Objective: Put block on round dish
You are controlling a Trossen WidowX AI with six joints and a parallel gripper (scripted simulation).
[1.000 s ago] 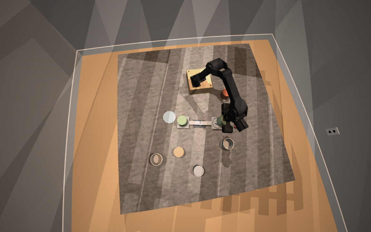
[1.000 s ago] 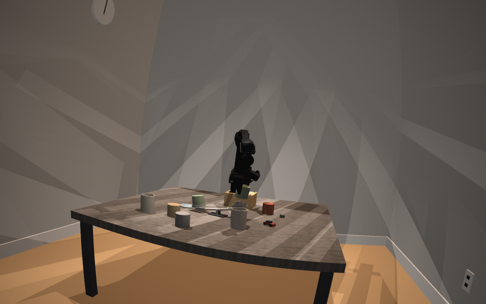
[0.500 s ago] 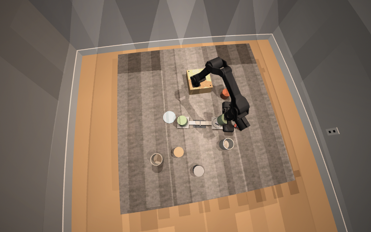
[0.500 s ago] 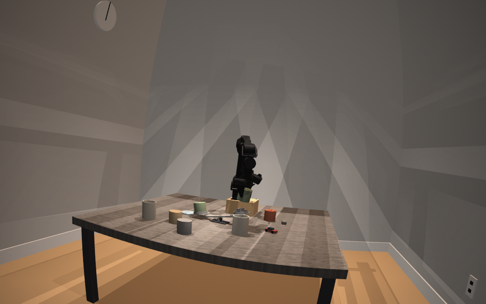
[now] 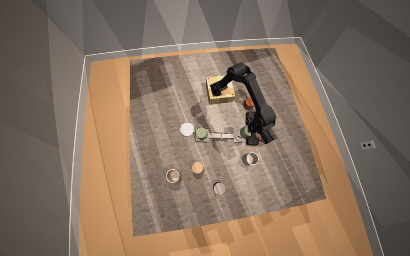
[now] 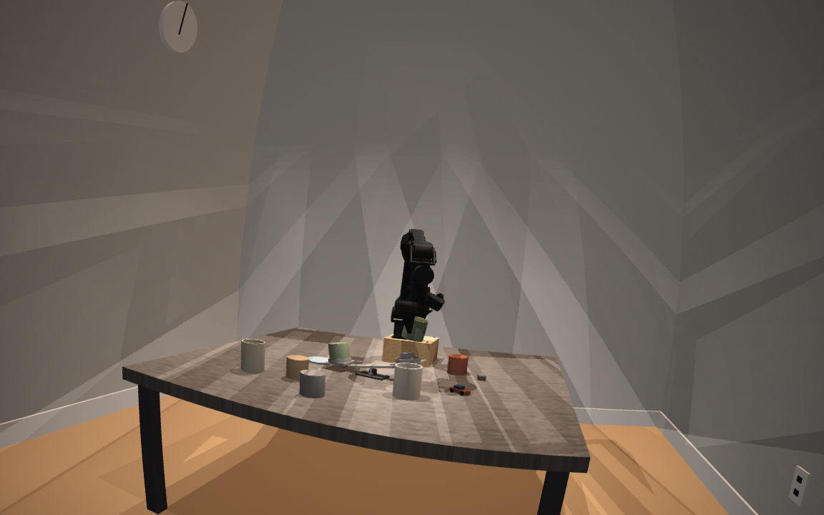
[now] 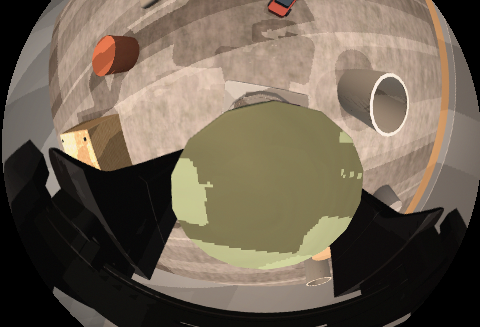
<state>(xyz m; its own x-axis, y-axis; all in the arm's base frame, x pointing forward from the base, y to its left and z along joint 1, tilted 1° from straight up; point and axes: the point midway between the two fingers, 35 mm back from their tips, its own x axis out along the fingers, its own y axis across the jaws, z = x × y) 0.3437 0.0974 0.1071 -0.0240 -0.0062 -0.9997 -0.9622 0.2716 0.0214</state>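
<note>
Now: gripper tip 80 mm above the grey block and 10 mm to the left of it. Round my gripper tip: red toy car (170 mm to the left, 160 mm below, 60 mm ahead); small stone (230 mm to the left, 160 mm below, 160 mm behind); orange-red cylinder (230 mm behind, 130 mm below, 120 mm to the left).
</note>
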